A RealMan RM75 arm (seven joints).
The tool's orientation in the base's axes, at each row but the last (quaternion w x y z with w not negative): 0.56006, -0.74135, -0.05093, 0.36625; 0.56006, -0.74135, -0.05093, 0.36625; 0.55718, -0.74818, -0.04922, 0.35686; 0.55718, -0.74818, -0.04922, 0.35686; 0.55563, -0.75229, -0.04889, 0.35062; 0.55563, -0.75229, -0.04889, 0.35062; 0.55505, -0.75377, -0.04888, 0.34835; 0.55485, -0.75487, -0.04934, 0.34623; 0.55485, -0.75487, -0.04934, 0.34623; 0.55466, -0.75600, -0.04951, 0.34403; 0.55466, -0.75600, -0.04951, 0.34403
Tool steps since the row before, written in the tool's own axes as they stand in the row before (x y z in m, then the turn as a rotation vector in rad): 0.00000, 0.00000, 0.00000, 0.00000, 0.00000, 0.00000; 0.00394, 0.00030, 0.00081, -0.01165, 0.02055, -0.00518; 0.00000, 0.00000, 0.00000, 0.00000, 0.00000, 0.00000; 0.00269, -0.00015, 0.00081, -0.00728, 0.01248, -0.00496; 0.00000, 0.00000, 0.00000, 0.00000, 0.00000, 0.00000; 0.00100, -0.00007, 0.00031, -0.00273, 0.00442, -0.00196; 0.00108, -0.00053, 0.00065, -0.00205, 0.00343, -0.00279; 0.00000, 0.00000, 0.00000, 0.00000, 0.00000, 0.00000; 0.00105, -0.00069, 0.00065, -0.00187, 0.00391, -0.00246; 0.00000, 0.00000, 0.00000, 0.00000, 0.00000, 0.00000; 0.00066, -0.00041, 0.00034, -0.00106, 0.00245, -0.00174
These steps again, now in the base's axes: 0.00000, 0.00000, 0.00000, 0.00000, 0.00000, 0.00000; 0.00228, 0.00245, -0.00226, -0.01223, -0.01732, -0.01163; 0.00000, 0.00000, 0.00000, 0.00000, 0.00000, 0.00000; 0.00156, 0.00197, -0.00126, -0.00651, -0.01206, -0.00674; 0.00000, 0.00000, 0.00000, 0.00000, 0.00000, 0.00000; 0.00059, 0.00074, -0.00045, -0.00230, -0.00451, -0.00229; 0.00060, 0.00122, -0.00014, -0.00100, -0.00448, -0.00163; 0.00000, 0.00000, 0.00000, 0.00000, 0.00000, 0.00000; 0.00063, 0.00127, 0.00002, -0.00120, -0.00432, -0.00218; 0.00000, 0.00000, 0.00000, 0.00000, 0.00000, 0.00000; 0.00043, 0.00073, 0.00000, -0.00055, -0.00281, -0.00139
